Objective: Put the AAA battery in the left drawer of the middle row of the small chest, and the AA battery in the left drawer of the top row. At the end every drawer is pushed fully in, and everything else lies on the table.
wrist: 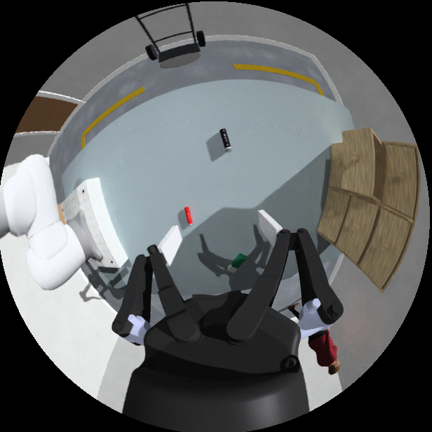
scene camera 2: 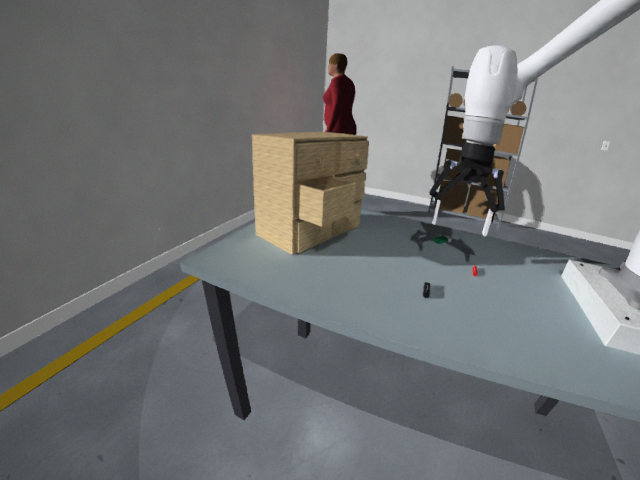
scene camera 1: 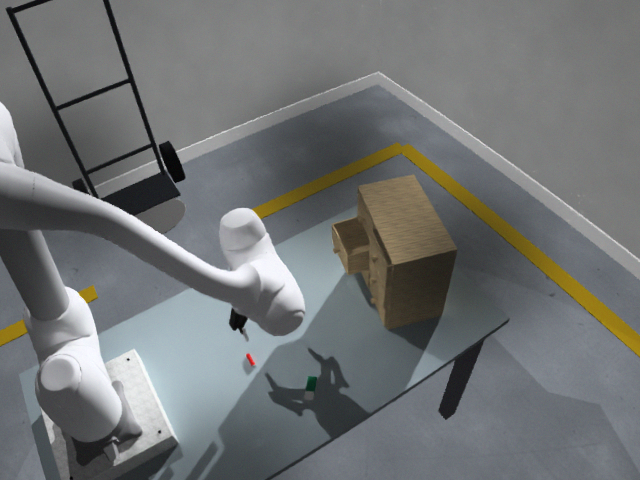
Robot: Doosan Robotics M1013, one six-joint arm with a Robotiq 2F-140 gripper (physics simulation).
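My gripper is open and empty above the table. The small red cylinder, apparently the AAA battery, lies on the table, apart from the fingers. The larger black cylinder, apparently the AA battery, lies on the table; the arm hides it in scene camera 1. The wooden chest has its middle-row left drawer pulled out. The visible part of its inside looks empty in scene camera 1. The top left drawer is in.
A green and white block lies on the table on the gripper's side away from the black battery. The robot's pale base stands at the table end opposite the chest.
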